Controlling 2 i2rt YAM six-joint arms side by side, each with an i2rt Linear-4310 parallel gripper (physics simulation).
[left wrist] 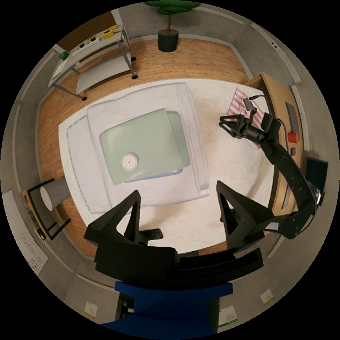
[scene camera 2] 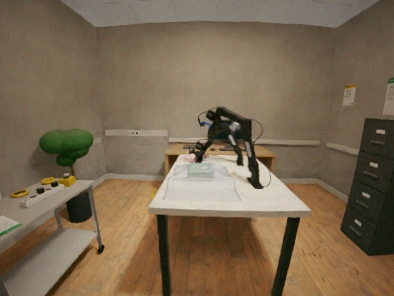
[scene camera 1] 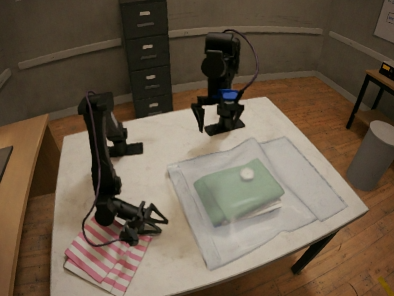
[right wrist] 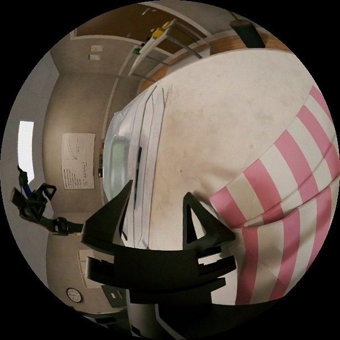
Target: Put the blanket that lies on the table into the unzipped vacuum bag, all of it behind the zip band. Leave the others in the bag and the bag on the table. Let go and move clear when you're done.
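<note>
The pink-and-white striped blanket [scene camera 1: 107, 257] [left wrist: 237, 104] [right wrist: 292, 157] lies folded on the table, at the lower left in scene camera 1. The clear vacuum bag [scene camera 1: 306, 172] [scene camera 2: 201, 192] [left wrist: 79, 152] lies flat, its zip band [left wrist: 194, 135] [right wrist: 140, 172] facing the striped blanket's side. A green blanket [scene camera 1: 235, 190] [scene camera 2: 201, 170] [left wrist: 142, 140] is inside, over a blue-and-white layer. My right gripper [scene camera 1: 164, 226] [left wrist: 219, 120] [right wrist: 159, 189] is partly open and empty, low beside the striped blanket's bag-side edge; contact cannot be told. My left gripper [scene camera 1: 219, 126] [left wrist: 176, 189] is wide open and empty, above the table behind the bag.
A white round valve [scene camera 1: 247, 174] [left wrist: 129, 161] sits on the bag over the green blanket. The left arm's base [scene camera 1: 225, 127] stands at the table's back edge. A wooden desk [scene camera 1: 30, 135] [left wrist: 267, 90] stands beyond the striped blanket's end of the table.
</note>
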